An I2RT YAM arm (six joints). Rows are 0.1 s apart.
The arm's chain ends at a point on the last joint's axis. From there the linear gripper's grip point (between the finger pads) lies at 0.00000 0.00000 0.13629 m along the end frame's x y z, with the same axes.
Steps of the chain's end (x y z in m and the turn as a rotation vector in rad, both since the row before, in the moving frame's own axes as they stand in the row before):
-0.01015 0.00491 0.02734 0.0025 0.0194 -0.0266
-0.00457 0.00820 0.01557 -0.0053 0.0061 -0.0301
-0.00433 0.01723 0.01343 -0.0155 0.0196 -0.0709
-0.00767 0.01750 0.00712 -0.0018 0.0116 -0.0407
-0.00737 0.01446 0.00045 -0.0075 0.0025 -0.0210
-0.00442 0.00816 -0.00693 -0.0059 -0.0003 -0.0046
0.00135 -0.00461 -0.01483 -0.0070 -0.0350 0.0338
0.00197 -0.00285 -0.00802 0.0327 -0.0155 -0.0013
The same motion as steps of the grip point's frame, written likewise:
-0.00751 0.00453 0.02731 0.0025 0.0194 -0.0266
-0.00373 0.00891 0.01557 -0.0053 0.0061 -0.0301
-0.00159 0.01925 0.01339 -0.0155 0.0196 -0.0709
-0.00608 0.01771 0.00711 -0.0018 0.0116 -0.0407
-0.00702 0.01548 0.00045 -0.0075 0.0025 -0.0210
-0.00446 0.00896 -0.00693 -0.0059 -0.0003 -0.0046
-0.00343 -0.00374 -0.01492 -0.0070 -0.0350 0.0338
-0.00014 -0.00730 -0.00811 0.0327 -0.0155 -0.0013

